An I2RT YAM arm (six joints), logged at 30 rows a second.
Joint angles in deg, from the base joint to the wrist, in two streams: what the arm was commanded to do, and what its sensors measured. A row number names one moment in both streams.
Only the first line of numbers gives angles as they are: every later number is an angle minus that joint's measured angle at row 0.
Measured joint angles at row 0: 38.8 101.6 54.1 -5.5 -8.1 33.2
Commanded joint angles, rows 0 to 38: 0.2 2.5 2.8 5.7 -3.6 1.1; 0.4 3.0 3.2 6.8 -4.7 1.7; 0.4 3.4 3.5 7.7 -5.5 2.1; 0.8 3.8 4.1 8.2 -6.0 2.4; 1.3 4.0 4.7 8.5 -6.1 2.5; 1.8 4.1 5.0 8.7 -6.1 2.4; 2.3 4.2 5.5 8.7 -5.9 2.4; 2.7 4.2 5.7 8.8 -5.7 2.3; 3.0 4.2 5.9 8.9 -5.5 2.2; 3.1 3.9 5.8 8.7 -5.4 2.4; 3.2 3.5 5.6 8.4 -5.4 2.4; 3.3 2.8 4.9 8.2 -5.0 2.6; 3.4 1.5 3.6 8.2 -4.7 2.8; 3.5 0.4 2.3 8.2 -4.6 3.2; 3.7 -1.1 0.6 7.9 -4.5 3.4; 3.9 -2.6 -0.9 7.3 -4.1 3.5; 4.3 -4.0 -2.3 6.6 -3.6 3.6; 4.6 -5.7 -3.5 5.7 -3.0 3.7; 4.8 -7.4 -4.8 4.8 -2.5 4.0; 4.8 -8.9 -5.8 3.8 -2.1 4.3; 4.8 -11.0 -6.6 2.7 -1.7 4.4; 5.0 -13.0 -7.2 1.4 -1.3 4.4; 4.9 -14.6 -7.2 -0.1 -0.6 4.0; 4.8 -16.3 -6.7 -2.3 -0.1 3.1; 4.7 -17.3 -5.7 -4.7 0.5 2.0; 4.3 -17.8 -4.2 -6.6 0.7 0.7; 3.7 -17.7 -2.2 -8.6 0.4 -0.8; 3.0 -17.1 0.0 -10.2 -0.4 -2.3; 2.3 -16.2 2.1 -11.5 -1.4 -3.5; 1.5 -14.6 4.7 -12.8 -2.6 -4.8; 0.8 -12.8 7.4 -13.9 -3.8 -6.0; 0.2 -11.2 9.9 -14.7 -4.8 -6.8; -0.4 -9.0 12.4 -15.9 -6.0 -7.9; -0.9 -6.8 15.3 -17.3 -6.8 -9.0; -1.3 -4.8 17.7 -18.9 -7.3 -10.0; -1.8 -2.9 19.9 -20.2 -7.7 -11.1; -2.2 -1.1 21.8 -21.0 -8.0 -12.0; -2.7 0.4 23.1 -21.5 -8.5 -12.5; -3.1 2.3 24.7 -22.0 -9.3 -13.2
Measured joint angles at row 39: -2.2 -1.8 21.9 -15.4 -6.4 -8.1
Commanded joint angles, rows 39 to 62: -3.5 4.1 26.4 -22.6 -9.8 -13.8; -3.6 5.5 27.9 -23.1 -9.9 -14.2; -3.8 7.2 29.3 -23.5 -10.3 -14.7; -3.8 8.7 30.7 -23.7 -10.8 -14.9; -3.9 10.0 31.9 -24.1 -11.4 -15.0; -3.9 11.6 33.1 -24.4 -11.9 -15.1; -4.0 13.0 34.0 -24.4 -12.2 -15.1; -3.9 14.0 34.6 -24.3 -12.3 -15.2; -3.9 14.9 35.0 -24.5 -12.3 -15.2; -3.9 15.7 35.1 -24.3 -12.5 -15.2; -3.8 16.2 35.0 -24.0 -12.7 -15.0; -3.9 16.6 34.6 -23.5 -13.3 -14.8; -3.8 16.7 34.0 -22.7 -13.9 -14.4; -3.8 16.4 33.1 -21.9 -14.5 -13.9; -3.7 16.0 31.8 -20.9 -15.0 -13.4; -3.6 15.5 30.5 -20.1 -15.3 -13.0; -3.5 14.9 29.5 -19.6 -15.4 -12.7; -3.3 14.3 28.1 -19.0 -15.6 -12.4; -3.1 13.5 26.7 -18.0 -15.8 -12.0; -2.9 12.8 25.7 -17.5 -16.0 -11.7; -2.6 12.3 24.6 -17.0 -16.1 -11.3; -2.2 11.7 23.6 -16.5 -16.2 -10.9; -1.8 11.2 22.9 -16.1 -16.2 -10.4; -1.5 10.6 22.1 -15.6 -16.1 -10.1
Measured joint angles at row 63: -2.9 12.7 24.2 -15.7 -15.5 -11.4
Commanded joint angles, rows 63 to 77: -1.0 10.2 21.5 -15.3 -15.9 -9.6; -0.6 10.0 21.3 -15.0 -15.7 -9.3; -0.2 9.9 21.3 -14.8 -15.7 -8.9; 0.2 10.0 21.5 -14.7 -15.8 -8.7; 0.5 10.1 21.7 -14.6 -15.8 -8.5; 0.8 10.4 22.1 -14.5 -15.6 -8.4; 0.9 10.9 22.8 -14.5 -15.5 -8.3; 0.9 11.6 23.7 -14.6 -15.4 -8.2; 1.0 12.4 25.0 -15.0 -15.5 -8.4; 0.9 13.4 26.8 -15.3 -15.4 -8.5; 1.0 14.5 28.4 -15.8 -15.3 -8.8; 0.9 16.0 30.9 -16.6 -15.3 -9.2; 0.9 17.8 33.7 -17.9 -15.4 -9.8; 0.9 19.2 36.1 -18.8 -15.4 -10.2; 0.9 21.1 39.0 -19.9 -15.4 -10.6
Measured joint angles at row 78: -0.2 17.2 33.3 -19.5 -13.3 -9.1
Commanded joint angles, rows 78 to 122: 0.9 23.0 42.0 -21.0 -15.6 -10.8; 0.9 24.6 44.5 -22.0 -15.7 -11.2; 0.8 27.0 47.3 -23.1 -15.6 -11.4; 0.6 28.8 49.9 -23.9 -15.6 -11.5; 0.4 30.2 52.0 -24.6 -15.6 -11.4; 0.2 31.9 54.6 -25.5 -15.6 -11.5; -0.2 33.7 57.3 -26.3 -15.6 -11.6; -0.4 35.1 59.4 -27.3 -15.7 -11.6; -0.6 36.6 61.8 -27.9 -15.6 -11.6; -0.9 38.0 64.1 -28.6 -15.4 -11.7; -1.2 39.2 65.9 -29.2 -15.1 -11.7; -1.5 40.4 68.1 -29.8 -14.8 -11.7; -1.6 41.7 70.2 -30.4 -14.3 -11.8; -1.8 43.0 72.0 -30.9 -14.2 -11.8; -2.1 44.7 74.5 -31.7 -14.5 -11.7; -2.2 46.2 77.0 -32.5 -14.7 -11.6; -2.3 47.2 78.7 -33.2 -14.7 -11.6; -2.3 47.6 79.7 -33.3 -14.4 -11.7; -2.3 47.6 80.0 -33.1 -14.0 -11.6; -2.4 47.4 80.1 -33.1 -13.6 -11.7; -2.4 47.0 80.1 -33.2 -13.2 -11.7; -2.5 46.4 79.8 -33.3 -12.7 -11.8; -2.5 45.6 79.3 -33.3 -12.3 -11.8; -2.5 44.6 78.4 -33.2 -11.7 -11.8; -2.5 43.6 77.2 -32.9 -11.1 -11.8; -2.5 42.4 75.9 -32.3 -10.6 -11.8; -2.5 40.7 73.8 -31.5 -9.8 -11.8; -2.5 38.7 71.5 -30.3 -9.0 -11.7; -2.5 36.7 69.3 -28.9 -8.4 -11.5; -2.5 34.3 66.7 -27.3 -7.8 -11.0; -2.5 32.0 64.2 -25.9 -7.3 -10.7; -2.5 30.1 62.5 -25.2 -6.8 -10.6; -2.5 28.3 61.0 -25.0 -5.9 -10.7; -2.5 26.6 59.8 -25.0 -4.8 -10.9; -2.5 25.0 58.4 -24.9 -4.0 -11.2; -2.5 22.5 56.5 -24.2 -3.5 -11.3; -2.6 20.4 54.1 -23.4 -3.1 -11.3; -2.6 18.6 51.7 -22.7 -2.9 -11.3; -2.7 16.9 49.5 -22.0 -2.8 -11.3; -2.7 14.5 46.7 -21.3 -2.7 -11.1; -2.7 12.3 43.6 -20.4 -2.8 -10.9; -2.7 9.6 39.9 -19.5 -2.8 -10.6; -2.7 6.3 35.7 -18.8 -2.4 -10.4; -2.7 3.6 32.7 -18.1 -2.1 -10.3; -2.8 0.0 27.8 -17.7 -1.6 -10.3
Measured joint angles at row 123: -2.6 5.1 35.0 -19.1 -3.6 -10.0
